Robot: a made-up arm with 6 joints.
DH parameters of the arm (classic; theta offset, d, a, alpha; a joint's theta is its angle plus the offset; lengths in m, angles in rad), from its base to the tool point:
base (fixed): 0 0.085 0 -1.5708
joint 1: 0 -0.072 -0.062 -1.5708
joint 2: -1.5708 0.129 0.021 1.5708
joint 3: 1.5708 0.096 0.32 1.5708
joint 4: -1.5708 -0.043 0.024 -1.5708
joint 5: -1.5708 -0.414 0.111 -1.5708
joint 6: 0 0.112 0.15 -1.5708
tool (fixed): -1.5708 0.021 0 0
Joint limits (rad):
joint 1: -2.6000..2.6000
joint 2: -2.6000..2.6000
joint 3: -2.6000..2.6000
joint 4: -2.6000..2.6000
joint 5: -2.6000..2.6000
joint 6: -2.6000..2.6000
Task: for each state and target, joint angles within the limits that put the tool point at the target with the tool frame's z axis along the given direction. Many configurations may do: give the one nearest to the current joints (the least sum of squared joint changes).
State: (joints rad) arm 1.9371 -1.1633 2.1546 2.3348 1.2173 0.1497
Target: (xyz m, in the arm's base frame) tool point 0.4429 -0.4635 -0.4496 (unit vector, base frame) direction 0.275 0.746 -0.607
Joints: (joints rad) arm 1.1569 -1.0893 1.7477 2.6000 1.6212 0.7846
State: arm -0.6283 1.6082 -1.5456 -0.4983 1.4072 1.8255
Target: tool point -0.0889 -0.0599 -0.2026 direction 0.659 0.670 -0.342
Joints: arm -0.9596 1.6626 -0.9571 -0.0221 0.8682 2.0245
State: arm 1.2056 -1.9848 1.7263 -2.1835 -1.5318 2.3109
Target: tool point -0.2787 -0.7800 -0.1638 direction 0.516 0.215 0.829
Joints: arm 1.5988 -1.2995 1.4357 -2.0484 -1.1518 1.9933
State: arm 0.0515 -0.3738 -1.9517 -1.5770 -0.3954 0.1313
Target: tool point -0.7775 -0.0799 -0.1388 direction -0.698 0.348 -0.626
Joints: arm -0.4758 -0.5194 -1.9718 -2.1331 0.3385 0.5732
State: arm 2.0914 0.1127 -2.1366 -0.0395 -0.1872 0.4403
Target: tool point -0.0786 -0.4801 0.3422 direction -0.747 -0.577 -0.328
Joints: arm 1.2597 -0.7662 -2.2625 -0.6557 -0.6942 0.4339
